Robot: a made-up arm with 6 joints. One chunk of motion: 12 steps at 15 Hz.
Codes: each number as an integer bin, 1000 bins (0 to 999) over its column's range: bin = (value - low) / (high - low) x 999, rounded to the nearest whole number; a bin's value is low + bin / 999 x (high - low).
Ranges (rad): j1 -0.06..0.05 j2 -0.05..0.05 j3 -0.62..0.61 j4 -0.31..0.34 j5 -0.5..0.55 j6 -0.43..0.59
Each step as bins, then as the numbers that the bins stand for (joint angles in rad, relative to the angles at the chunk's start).
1 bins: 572 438 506 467 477 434
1 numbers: 0.0030 -0.0062 0.0030 -0.0061 0.0014 0.0131
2 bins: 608 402 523 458 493 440
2 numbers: 0.0069 -0.0098 0.0239 -0.0120 0.0182 0.0192
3 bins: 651 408 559 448 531 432
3 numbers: 0.0117 -0.0092 0.0683 -0.0185 0.0581 0.0111
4 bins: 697 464 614 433 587 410
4 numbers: 0.0167 -0.0036 0.1360 -0.0283 0.1170 -0.0114
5 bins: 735 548 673 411 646 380
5 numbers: 0.0209 0.0049 0.2086 -0.0426 0.1790 -0.0420
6 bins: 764 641 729 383 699 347
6 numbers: 0.0241 0.0142 0.2776 -0.0608 0.2347 -0.0757
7 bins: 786 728 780 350 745 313
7 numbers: 0.0265 0.0229 0.3404 -0.0823 0.2830 -0.1104
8 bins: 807 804 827 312 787 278
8 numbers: 0.0289 0.0305 0.3982 -0.1070 0.3272 -0.1462
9 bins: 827 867 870 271 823 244
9 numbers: 0.0311 0.0368 0.4512 -0.1337 0.3650 -0.1809
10 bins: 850 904 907 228 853 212
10 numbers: 0.0336 0.0405 0.4967 -0.1617 0.3965 -0.2135
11 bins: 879 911 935 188 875 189
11 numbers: 0.0368 0.0412 0.5312 -0.1877 0.4197 -0.2370
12 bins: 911 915 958 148 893 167
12 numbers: 0.0403 0.0416 0.5595 -0.2137 0.4386 -0.2595
